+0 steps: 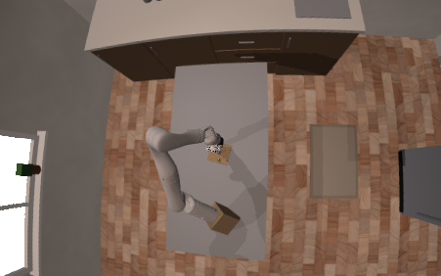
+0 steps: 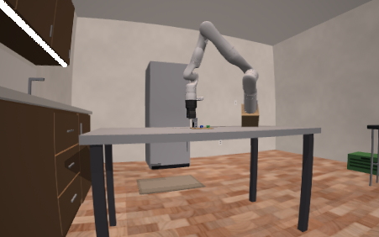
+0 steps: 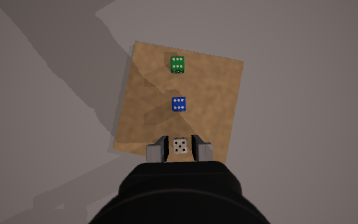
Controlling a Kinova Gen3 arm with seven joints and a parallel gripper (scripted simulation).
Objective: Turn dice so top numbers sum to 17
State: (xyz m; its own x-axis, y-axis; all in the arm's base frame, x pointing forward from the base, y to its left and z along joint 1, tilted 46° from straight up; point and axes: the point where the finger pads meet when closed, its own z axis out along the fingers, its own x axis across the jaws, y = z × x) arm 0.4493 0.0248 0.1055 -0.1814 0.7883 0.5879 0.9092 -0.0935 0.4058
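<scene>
Now: the white die 10 mm below my hand. Also, from my hand: tan mat (50 mm behind, 10 mm to the right, 20 mm below); blue die (50 mm behind, 10 mm to the right, 10 mm below); green die (90 mm behind, 20 mm to the right, 10 mm below).
</scene>
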